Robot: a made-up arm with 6 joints.
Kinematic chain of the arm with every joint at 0, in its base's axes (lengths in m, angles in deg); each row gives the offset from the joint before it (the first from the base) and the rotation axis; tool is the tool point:
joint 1: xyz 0 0 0.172 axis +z
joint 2: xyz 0 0.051 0 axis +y
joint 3: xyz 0 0 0.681 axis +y
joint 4: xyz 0 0 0.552 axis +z
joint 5: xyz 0 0 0 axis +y
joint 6: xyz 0 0 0.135 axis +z
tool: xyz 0 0 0
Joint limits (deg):
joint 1: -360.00..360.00
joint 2: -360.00..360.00
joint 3: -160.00..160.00
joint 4: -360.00..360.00
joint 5: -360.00..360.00
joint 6: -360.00..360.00
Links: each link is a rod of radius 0.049 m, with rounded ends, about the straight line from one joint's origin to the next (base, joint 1, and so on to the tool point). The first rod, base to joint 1, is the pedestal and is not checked.
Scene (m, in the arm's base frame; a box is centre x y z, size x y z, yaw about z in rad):
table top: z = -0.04
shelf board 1: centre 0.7 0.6 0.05 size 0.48 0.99 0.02 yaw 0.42
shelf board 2: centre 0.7 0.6 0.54 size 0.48 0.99 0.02 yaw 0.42
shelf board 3: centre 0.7 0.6 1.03 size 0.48 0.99 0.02 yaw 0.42
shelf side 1: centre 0.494 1.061 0.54 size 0.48 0.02 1 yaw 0.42
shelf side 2: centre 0.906 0.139 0.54 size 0.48 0.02 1 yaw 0.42
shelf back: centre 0.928 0.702 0.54 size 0.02 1.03 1 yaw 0.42
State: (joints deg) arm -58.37 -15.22 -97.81 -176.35 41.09 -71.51
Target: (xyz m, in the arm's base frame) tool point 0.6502 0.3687 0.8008
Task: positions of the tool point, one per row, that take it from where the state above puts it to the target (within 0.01 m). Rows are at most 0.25 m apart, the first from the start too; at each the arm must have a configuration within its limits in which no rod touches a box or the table.
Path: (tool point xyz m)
1: -0.1756 0.7359 0.5404
2: 0.0176 0.7621 0.5906
3: 0.2117 0.7345 0.6420
4: 0.3910 0.6549 0.6943
5: 0.5413 0.5294 0.7474
6: 0.6502 0.3687 0.8008

